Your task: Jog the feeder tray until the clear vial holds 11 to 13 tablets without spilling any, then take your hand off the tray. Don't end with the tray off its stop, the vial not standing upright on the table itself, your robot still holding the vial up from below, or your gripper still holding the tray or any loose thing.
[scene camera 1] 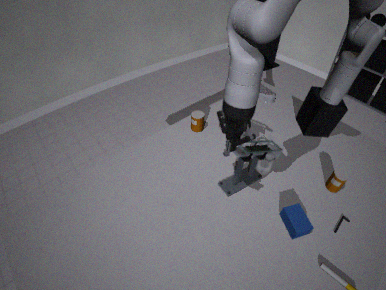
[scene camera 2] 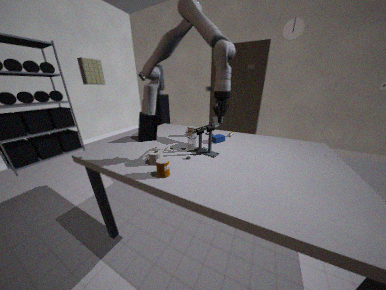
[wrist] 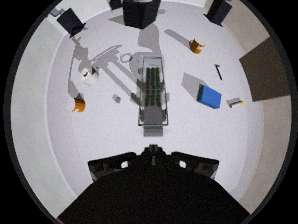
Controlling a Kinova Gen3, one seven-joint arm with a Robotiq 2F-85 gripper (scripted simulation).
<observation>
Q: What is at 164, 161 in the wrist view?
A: My gripper.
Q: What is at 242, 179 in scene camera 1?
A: A grey feeder stand.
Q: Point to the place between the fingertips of my gripper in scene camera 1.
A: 230, 150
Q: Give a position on a blue box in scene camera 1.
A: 294, 218
</observation>
